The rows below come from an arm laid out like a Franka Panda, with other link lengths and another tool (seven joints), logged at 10 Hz.
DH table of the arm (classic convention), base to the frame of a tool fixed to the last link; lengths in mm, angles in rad. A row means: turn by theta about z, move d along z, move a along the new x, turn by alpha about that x. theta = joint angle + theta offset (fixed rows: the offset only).
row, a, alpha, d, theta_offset
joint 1, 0, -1.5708, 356.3, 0
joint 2, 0, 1.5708, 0, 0
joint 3, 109.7, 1.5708, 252.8, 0
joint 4, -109.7, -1.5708, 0, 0
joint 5, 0, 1.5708, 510.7, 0
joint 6, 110, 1.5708, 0, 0
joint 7, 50.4, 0.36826, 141.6, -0.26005
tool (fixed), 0, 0, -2.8, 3.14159
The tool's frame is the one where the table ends.
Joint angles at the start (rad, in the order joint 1, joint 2, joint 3, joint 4, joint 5, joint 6, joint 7): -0.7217 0.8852 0.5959 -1.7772 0.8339 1.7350 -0.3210
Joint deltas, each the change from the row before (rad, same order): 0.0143 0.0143 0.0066 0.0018 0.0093 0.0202 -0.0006; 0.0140 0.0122 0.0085 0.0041 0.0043 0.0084 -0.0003; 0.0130 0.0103 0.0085 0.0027 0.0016 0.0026 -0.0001; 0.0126 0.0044 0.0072 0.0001 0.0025 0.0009 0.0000; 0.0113 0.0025 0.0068 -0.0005 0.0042 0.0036 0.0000; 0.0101 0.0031 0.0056 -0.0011 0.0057 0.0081 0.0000; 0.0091 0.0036 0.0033 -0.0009 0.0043 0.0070 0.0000
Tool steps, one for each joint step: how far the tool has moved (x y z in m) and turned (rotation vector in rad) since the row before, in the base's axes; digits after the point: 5 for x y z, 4 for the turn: 0.00012 0.01462 -0.00484 0.0040 0.0027 -0.0025; -0.00012 0.01612 -0.00145 0.0085 0.0003 0.0087; -0.00141 0.01622 -0.00063 0.0102 0.0011 0.0140; -0.00153 0.01477 0.00107 0.0081 0.0002 0.0144; -0.00093 0.01292 0.00154 0.0059 -0.0007 0.0101; -0.00085 0.01094 0.00022 0.0033 0.0004 0.0044; -0.00135 0.00887 -0.00096 0.0020 0.0017 0.0037
